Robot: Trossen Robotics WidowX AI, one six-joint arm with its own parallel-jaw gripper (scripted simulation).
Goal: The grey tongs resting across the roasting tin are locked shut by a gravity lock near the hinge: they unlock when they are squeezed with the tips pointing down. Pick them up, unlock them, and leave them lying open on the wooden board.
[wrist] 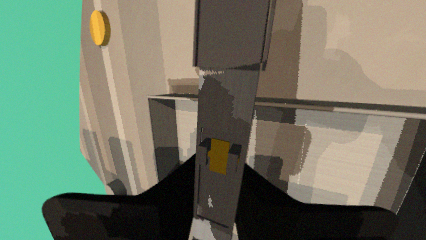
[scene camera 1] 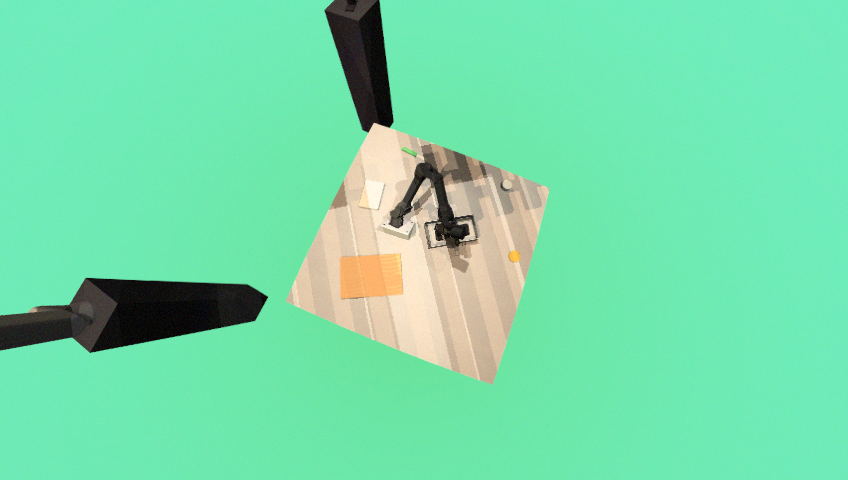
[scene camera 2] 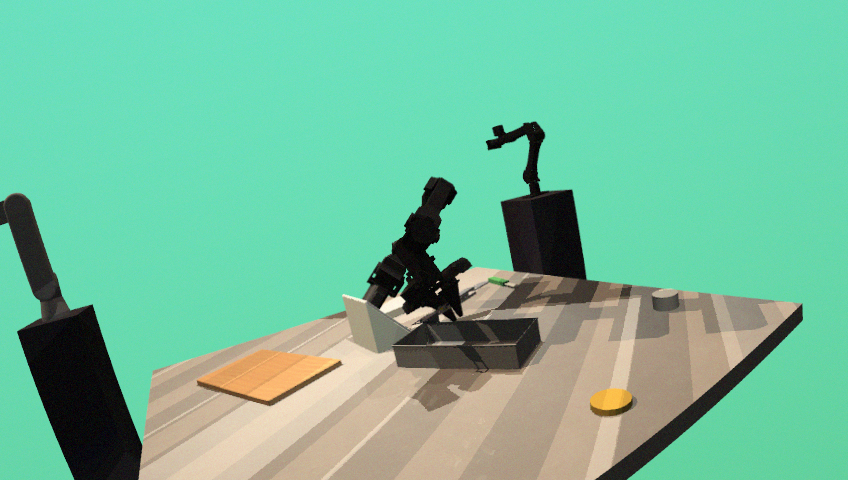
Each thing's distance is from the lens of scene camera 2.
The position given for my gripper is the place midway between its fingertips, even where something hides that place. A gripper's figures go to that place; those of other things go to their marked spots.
my gripper (scene camera 2: 458,318): 108 cm
yellow disc (scene camera 2: 619,401): 84 cm
